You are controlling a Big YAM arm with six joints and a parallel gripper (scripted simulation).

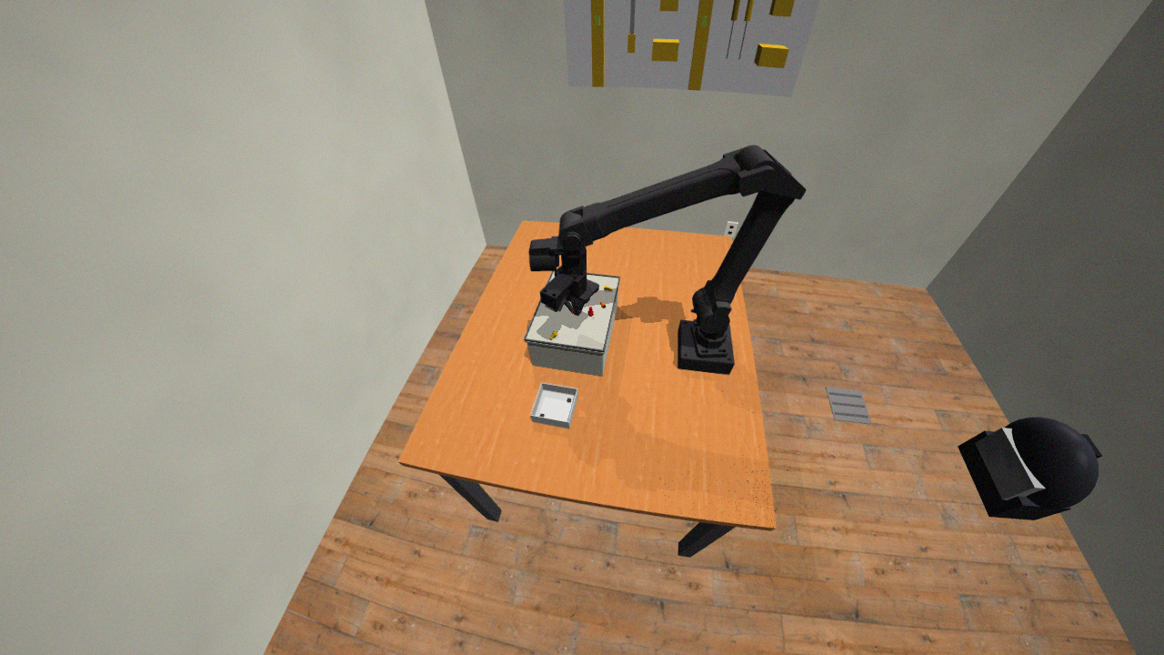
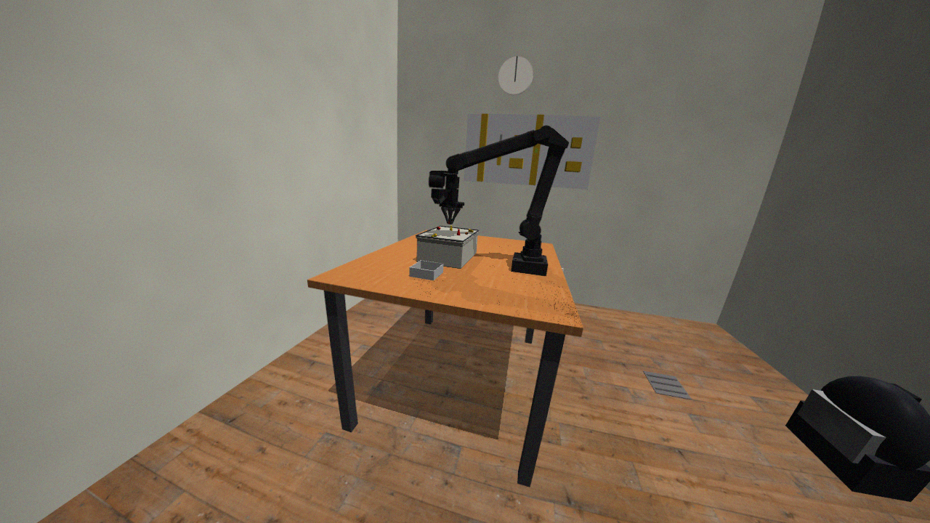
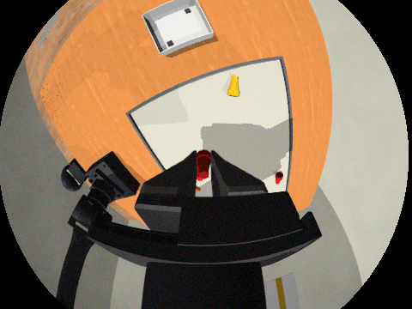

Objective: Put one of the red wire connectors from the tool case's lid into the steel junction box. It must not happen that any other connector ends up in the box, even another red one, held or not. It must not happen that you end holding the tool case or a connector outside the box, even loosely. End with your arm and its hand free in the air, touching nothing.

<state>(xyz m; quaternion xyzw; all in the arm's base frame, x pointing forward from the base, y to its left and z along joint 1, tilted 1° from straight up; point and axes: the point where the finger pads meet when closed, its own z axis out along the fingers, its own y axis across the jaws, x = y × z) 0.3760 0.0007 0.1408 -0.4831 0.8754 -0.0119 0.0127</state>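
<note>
My hand is 10 cm above the grey tool case, 8 cm to the left of it and 1 cm short of it.
</note>
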